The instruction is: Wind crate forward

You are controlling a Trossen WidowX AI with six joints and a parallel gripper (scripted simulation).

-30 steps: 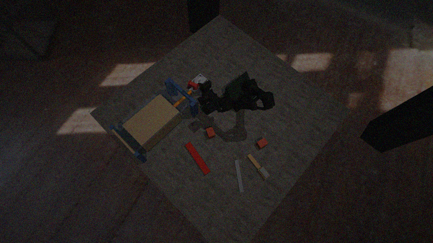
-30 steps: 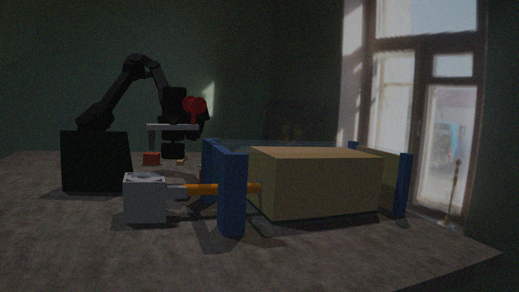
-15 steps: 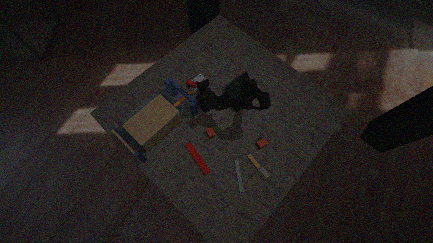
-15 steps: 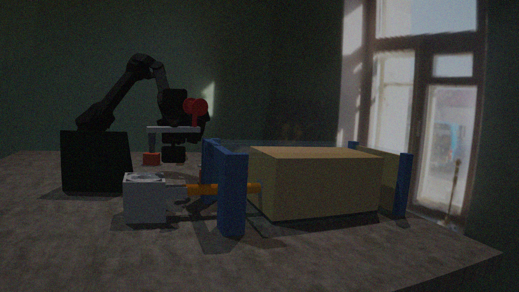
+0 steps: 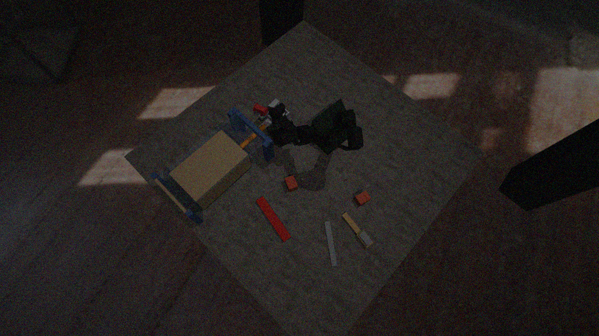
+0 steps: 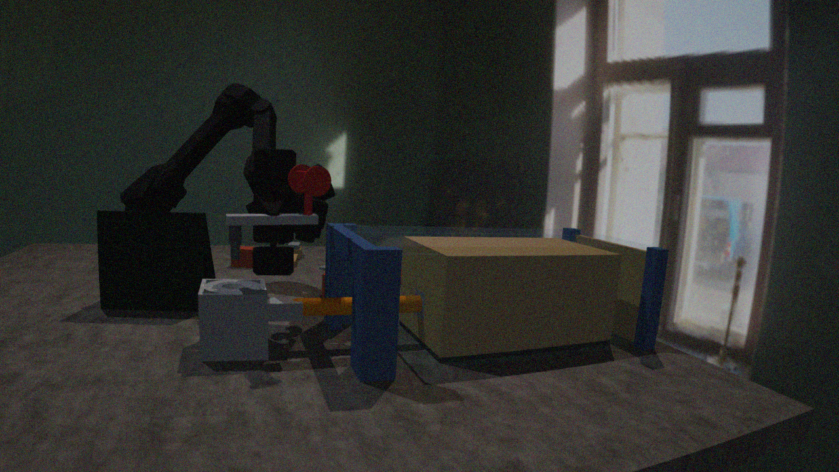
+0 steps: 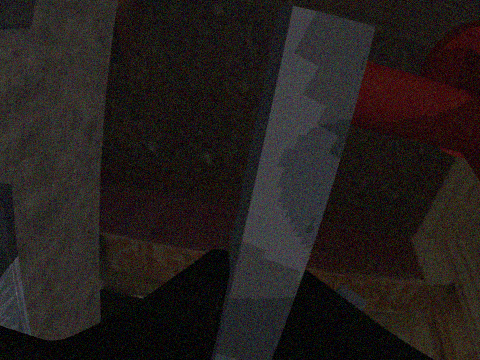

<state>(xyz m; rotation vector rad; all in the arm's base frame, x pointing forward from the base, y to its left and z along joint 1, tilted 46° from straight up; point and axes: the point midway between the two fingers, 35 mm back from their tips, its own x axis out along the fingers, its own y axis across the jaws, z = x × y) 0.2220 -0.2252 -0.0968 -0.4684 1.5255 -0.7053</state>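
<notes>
The red knob lies 50 mm ahead of my gripper tip, 40 mm above it and 10 mm to the left of it. Round my gripper tip: crank handle (10 mm to the left, 10 mm ahead, 10 mm above); then blue frame (110 mm ahead, 70 mm below); then grey winch (150 mm below, 70 mm behind).
</notes>
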